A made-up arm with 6 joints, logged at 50 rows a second.
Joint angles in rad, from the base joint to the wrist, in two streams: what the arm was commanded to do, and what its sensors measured. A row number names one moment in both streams.
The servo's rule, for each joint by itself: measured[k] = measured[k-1] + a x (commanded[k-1-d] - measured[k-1]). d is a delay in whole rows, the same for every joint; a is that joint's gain. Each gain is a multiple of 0.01, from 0.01 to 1. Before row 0 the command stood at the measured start. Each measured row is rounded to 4 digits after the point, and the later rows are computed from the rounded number. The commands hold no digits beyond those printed.
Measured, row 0:
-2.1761 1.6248 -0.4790 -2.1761 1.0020 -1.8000
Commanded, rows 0 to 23:
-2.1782 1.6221 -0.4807 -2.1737 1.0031 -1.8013
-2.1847 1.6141 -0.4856 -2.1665 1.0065 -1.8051
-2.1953 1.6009 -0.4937 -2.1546 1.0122 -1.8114
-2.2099 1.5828 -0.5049 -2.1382 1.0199 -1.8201
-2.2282 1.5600 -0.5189 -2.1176 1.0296 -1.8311
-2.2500 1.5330 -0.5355 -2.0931 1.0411 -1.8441
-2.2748 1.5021 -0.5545 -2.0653 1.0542 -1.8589
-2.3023 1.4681 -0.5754 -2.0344 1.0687 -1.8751
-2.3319 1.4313 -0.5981 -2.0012 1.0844 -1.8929
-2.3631 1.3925 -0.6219 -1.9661 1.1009 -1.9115
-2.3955 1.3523 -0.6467 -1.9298 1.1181 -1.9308
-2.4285 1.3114 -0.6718 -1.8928 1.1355 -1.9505
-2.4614 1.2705 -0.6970 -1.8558 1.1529 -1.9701
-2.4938 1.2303 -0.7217 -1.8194 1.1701 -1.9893
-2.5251 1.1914 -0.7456 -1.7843 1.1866 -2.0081
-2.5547 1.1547 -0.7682 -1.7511 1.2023 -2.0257
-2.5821 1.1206 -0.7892 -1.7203 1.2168 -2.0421
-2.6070 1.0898 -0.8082 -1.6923 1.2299 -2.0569
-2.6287 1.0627 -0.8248 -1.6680 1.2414 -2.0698
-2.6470 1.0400 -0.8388 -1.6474 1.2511 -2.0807
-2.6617 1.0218 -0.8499 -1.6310 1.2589 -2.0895
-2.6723 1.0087 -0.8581 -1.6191 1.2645 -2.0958
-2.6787 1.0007 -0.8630 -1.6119 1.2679 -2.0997
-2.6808 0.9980 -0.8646 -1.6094 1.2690 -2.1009
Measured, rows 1 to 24:
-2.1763 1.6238 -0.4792 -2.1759 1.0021 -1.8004
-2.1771 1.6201 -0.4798 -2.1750 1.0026 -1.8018
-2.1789 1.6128 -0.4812 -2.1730 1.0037 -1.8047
-2.1820 1.6014 -0.4836 -2.1695 1.0055 -1.8093
-2.1866 1.5857 -0.4871 -2.1643 1.0082 -1.8158
-2.1929 1.5657 -0.4919 -2.1572 1.0118 -1.8243
-2.2011 1.5415 -0.4982 -2.1480 1.0165 -1.8347
-2.2112 1.5136 -0.5059 -2.1366 1.0222 -1.8468
-2.2233 1.4823 -0.5151 -2.1231 1.0290 -1.8606
-2.2373 1.4482 -0.5258 -2.1074 1.0369 -1.8759
-2.2531 1.4118 -0.5379 -2.0896 1.0458 -1.8924
-2.2706 1.3736 -0.5513 -2.0699 1.0557 -1.9098
-2.2897 1.3344 -0.5659 -2.0485 1.0664 -1.9279
-2.3101 1.2948 -0.5815 -2.0256 1.0778 -1.9463
-2.3316 1.2555 -0.5979 -2.0015 1.0898 -1.9648
-2.3539 1.2172 -0.6149 -1.9765 1.1022 -1.9831
-2.3767 1.1805 -0.6323 -1.9509 1.1148 -2.0008
-2.3997 1.1460 -0.6499 -1.9250 1.1275 -2.0176
-2.4226 1.1143 -0.6674 -1.8993 1.1400 -2.0333
-2.4450 1.0861 -0.6845 -1.8741 1.1522 -2.0475
-2.4667 1.0617 -0.7010 -1.8498 1.1639 -2.0601
-2.4873 1.0416 -0.7167 -1.8267 1.1750 -2.0708
-2.5064 1.0261 -0.7313 -1.8052 1.1852 -2.0795
-2.5238 1.0154 -0.7446 -1.7856 1.1944 -2.0859
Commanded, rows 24 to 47:
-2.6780 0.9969 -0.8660 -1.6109 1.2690 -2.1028
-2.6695 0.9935 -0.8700 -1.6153 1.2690 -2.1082
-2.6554 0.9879 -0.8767 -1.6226 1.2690 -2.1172
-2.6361 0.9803 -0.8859 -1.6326 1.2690 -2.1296
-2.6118 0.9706 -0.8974 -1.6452 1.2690 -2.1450
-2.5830 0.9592 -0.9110 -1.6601 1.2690 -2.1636
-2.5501 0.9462 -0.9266 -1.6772 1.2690 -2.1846
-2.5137 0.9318 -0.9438 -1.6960 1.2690 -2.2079
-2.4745 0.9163 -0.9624 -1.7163 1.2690 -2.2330
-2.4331 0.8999 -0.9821 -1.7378 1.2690 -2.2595
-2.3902 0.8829 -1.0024 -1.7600 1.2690 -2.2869
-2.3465 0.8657 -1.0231 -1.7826 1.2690 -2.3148
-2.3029 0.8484 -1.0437 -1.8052 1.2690 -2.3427
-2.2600 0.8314 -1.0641 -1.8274 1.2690 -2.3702
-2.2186 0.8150 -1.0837 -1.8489 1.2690 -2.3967
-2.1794 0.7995 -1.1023 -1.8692 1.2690 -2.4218
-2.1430 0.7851 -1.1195 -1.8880 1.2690 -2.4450
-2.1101 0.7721 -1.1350 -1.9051 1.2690 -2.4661
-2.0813 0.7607 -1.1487 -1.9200 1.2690 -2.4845
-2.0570 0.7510 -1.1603 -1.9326 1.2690 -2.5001
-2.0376 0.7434 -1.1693 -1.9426 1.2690 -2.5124
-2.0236 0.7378 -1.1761 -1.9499 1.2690 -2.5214
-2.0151 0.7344 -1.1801 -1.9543 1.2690 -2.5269
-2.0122 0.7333 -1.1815 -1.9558 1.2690 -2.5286
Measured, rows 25 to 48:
-2.5392 1.0084 -0.7567 -1.7681 1.2026 -2.0910
-2.5522 1.0027 -0.7680 -1.7528 1.2099 -2.0962
-2.5625 0.9971 -0.7789 -1.7398 1.2164 -2.1025
-2.5699 0.9907 -0.7896 -1.7291 1.2222 -2.1106
-2.5741 0.9831 -0.8004 -1.7207 1.2273 -2.1209
-2.5750 0.9740 -0.8115 -1.7146 1.2319 -2.1337
-2.5725 0.9634 -0.8230 -1.7109 1.2360 -2.1490
-2.5666 0.9514 -0.8351 -1.7094 1.2396 -2.1667
-2.5574 0.9381 -0.8478 -1.7101 1.2428 -2.1866
-2.5450 0.9236 -0.8612 -1.7129 1.2457 -2.2085
-2.5295 0.9081 -0.8753 -1.7176 1.2483 -2.2320
-2.5112 0.8920 -0.8901 -1.7241 1.2506 -2.2568
-2.4904 0.8754 -0.9055 -1.7322 1.2526 -2.2826
-2.4674 0.8587 -0.9214 -1.7417 1.2544 -2.3089
-2.4425 0.8421 -0.9376 -1.7524 1.2560 -2.3352
-2.4162 0.8259 -0.9541 -1.7641 1.2574 -2.3612
-2.3889 0.8104 -0.9706 -1.7765 1.2587 -2.3863
-2.3610 0.7958 -0.9870 -1.7894 1.2598 -2.4102
-2.3330 0.7825 -1.0032 -1.8025 1.2608 -2.4325
-2.3054 0.7705 -1.0189 -1.8155 1.2617 -2.4528
-2.2786 0.7602 -1.0339 -1.8282 1.2625 -2.4707
-2.2531 0.7517 -1.0481 -1.8404 1.2632 -2.4859
-2.2293 0.7451 -1.0613 -1.8518 1.2638 -2.4982
-2.2076 0.7406 -1.0733 -1.8622 1.2644 -2.5073

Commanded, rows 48 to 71:
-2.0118 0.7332 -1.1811 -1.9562 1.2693 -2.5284
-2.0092 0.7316 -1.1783 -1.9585 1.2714 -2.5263
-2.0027 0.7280 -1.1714 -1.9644 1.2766 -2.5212
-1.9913 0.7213 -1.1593 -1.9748 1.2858 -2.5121
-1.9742 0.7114 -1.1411 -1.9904 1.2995 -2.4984
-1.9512 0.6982 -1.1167 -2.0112 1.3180 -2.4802
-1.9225 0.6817 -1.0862 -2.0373 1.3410 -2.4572
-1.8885 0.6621 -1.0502 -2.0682 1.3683 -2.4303
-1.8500 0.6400 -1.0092 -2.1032 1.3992 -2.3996
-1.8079 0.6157 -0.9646 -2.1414 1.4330 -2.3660
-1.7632 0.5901 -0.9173 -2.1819 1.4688 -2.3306
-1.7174 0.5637 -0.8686 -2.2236 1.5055 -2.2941
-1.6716 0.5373 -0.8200 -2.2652 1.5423 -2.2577
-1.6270 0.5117 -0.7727 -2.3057 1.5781 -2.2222
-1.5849 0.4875 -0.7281 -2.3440 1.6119 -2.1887
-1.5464 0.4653 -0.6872 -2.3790 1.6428 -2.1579
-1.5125 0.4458 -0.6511 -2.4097 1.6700 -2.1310
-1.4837 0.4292 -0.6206 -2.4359 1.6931 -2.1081
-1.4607 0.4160 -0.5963 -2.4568 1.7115 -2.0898
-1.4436 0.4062 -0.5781 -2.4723 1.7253 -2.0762
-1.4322 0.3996 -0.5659 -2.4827 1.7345 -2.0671
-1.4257 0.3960 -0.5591 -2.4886 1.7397 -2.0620
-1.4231 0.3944 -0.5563 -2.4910 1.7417 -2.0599
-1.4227 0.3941 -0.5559 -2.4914 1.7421 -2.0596
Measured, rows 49 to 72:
-2.1880 0.7378 -1.0841 -1.8716 1.2649 -2.5136
-2.1701 0.7354 -1.0935 -1.8803 1.2656 -2.5174
-2.1534 0.7326 -1.1013 -1.8887 1.2668 -2.5185
-2.1372 0.7283 -1.1071 -1.8973 1.2689 -2.5166
-2.1209 0.7219 -1.1105 -1.9066 1.2723 -2.5111
-2.1039 0.7129 -1.1111 -1.9171 1.2773 -2.5018
-2.0858 0.7010 -1.1086 -1.9291 1.2843 -2.4884
-2.0661 0.6862 -1.1028 -1.9430 1.2935 -2.4710
-2.0445 0.6686 -1.0934 -1.9590 1.3051 -2.4496
-2.0208 0.6485 -1.0805 -1.9772 1.3192 -2.4245
-1.9950 0.6263 -1.0642 -1.9977 1.3357 -2.3963
-1.9672 0.6025 -1.0446 -2.0203 1.3544 -2.3656
-1.9376 0.5777 -1.0221 -2.0448 1.3751 -2.3332
-1.9065 0.5526 -0.9972 -2.0709 1.3974 -2.2999
-1.8743 0.5279 -0.9703 -2.0982 1.4210 -2.2665
-1.8415 0.5041 -0.9420 -2.1263 1.4454 -2.2339
-1.8086 0.4819 -0.9129 -2.1546 1.4701 -2.2030
-1.7761 0.4619 -0.8837 -2.1827 1.4946 -2.1745
-1.7446 0.4445 -0.8550 -2.2101 1.5185 -2.1491
-1.7145 0.4299 -0.8273 -2.2363 1.5412 -2.1272
-1.6863 0.4184 -0.8012 -2.2609 1.5625 -2.1092
-1.6602 0.4099 -0.7770 -2.2837 1.5820 -2.0950
-1.6365 0.4040 -0.7549 -2.3044 1.5996 -2.0845
-1.6151 0.4002 -0.7350 -2.3231 1.6153 -2.0770

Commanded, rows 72 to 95:
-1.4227 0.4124 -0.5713 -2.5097 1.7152 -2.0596
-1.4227 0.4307 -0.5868 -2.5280 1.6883 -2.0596
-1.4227 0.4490 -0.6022 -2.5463 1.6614 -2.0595
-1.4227 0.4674 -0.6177 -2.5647 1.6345 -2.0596
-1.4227 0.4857 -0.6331 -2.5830 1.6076 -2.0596
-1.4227 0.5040 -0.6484 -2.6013 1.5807 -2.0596
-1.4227 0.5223 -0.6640 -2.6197 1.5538 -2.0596
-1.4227 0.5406 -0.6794 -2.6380 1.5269 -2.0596
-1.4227 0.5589 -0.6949 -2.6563 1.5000 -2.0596
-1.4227 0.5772 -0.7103 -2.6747 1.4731 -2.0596
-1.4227 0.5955 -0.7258 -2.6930 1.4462 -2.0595
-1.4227 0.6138 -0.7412 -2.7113 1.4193 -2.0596
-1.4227 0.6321 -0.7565 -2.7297 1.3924 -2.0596
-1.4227 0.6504 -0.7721 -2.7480 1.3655 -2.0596
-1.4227 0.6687 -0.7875 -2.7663 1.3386 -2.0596
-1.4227 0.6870 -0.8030 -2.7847 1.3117 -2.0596
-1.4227 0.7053 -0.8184 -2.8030 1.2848 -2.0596
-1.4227 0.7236 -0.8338 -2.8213 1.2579 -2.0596
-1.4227 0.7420 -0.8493 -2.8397 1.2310 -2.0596
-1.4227 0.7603 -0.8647 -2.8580 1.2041 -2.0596
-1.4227 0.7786 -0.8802 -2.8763 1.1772 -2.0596
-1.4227 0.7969 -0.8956 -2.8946 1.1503 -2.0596
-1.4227 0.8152 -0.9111 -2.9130 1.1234 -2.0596
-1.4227 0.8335 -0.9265 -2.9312 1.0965 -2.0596
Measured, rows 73 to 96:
-1.5959 0.4048 -0.7186 -2.3418 1.6263 -2.0718
-1.5786 0.4146 -0.7054 -2.3604 1.6331 -2.0681
-1.5630 0.4277 -0.6951 -2.3790 1.6362 -2.0655
-1.5490 0.4428 -0.6874 -2.3976 1.6360 -2.0637
-1.5364 0.4591 -0.6820 -2.4161 1.6329 -2.0625
-1.5250 0.4762 -0.6786 -2.4346 1.6272 -2.0616
-1.5148 0.4937 -0.6771 -2.4531 1.6191 -2.0610
-1.5056 0.5115 -0.6773 -2.4716 1.6090 -2.0606
-1.4973 0.5295 -0.6791 -2.4901 1.5970 -2.0603
-1.4898 0.5476 -0.6822 -2.5086 1.5834 -2.0601
-1.4831 0.5658 -0.6866 -2.5270 1.5683 -2.0599
-1.4771 0.5840 -0.6921 -2.5454 1.5519 -2.0598
-1.4717 0.6023 -0.6985 -2.5638 1.5344 -2.0597
-1.4668 0.6206 -0.7059 -2.5822 1.5158 -2.0597
-1.4624 0.6389 -0.7141 -2.6006 1.4963 -2.0597
-1.4584 0.6572 -0.7230 -2.6190 1.4760 -2.0597
-1.4548 0.6755 -0.7325 -2.6374 1.4550 -2.0597
-1.4516 0.6938 -0.7426 -2.6558 1.4333 -2.0597
-1.4487 0.7121 -0.7533 -2.6742 1.4110 -2.0597
-1.4461 0.7304 -0.7644 -2.6926 1.3882 -2.0597
-1.4438 0.7487 -0.7760 -2.7110 1.3650 -2.0597
-1.4417 0.7670 -0.7880 -2.7294 1.3414 -2.0597
-1.4398 0.7853 -0.8003 -2.7478 1.3174 -2.0597
-1.4381 0.8036 -0.8129 -2.7661 1.2931 -2.0597

